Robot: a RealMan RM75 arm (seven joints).
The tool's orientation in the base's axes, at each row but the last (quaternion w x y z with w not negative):
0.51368, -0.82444, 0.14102, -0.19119
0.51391, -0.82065, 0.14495, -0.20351
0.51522, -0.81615, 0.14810, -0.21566
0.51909, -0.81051, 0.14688, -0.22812
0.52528, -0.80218, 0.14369, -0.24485
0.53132, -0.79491, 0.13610, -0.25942
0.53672, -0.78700, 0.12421, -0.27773
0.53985, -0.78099, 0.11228, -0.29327
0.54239, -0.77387, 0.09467, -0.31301
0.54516, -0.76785, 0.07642, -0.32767
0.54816, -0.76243, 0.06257, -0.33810
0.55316, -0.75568, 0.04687, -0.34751
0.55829, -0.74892, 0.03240, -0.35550
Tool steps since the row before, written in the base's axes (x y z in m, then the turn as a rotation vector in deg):
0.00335, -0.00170, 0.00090, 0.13, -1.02, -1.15
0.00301, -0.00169, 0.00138, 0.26, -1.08, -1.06
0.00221, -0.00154, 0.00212, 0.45, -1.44, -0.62
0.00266, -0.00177, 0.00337, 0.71, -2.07, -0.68
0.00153, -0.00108, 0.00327, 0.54, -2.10, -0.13
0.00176, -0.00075, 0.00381, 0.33, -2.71, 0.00
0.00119, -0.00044, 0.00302, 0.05, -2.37, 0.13
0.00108, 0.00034, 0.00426, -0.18, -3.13, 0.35
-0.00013, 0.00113, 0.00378, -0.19, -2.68, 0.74
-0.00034, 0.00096, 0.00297, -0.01, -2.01, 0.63
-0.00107, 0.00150, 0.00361, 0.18, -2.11, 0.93
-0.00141, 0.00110, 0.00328, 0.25, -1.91, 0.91
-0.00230, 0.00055, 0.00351, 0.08, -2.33, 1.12
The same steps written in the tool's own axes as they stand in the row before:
0.00385, -0.00020, -0.00017, 0.36, 1.47, -0.29
0.00365, -0.00061, -0.00041, 0.51, 1.41, -0.31
0.00304, -0.00131, -0.00088, 0.93, 1.16, -0.66
0.00384, -0.00233, -0.00118, 1.44, 1.48, -0.99
0.00260, -0.00251, -0.00108, 1.45, 0.99, -1.29
0.00285, -0.00308, -0.00075, 1.61, 1.10, -1.91
0.00210, -0.00246, -0.00048, 1.25, 0.82, -1.85
0.00213, -0.00385, -0.00015, 1.51, 0.88, -2.62
0.00079, -0.00387, -0.00001, 1.44, 0.35, -2.36
0.00053, -0.00309, -0.00001, 1.21, 0.23, -1.71
0.00010, -0.00405, -0.00005, 1.54, 0.06, -1.73
-0.00001, -0.00371, -0.00041, 1.49, 0.02, -1.52
-0.00022, -0.00402, -0.00130, 1.65, -0.06, -1.99

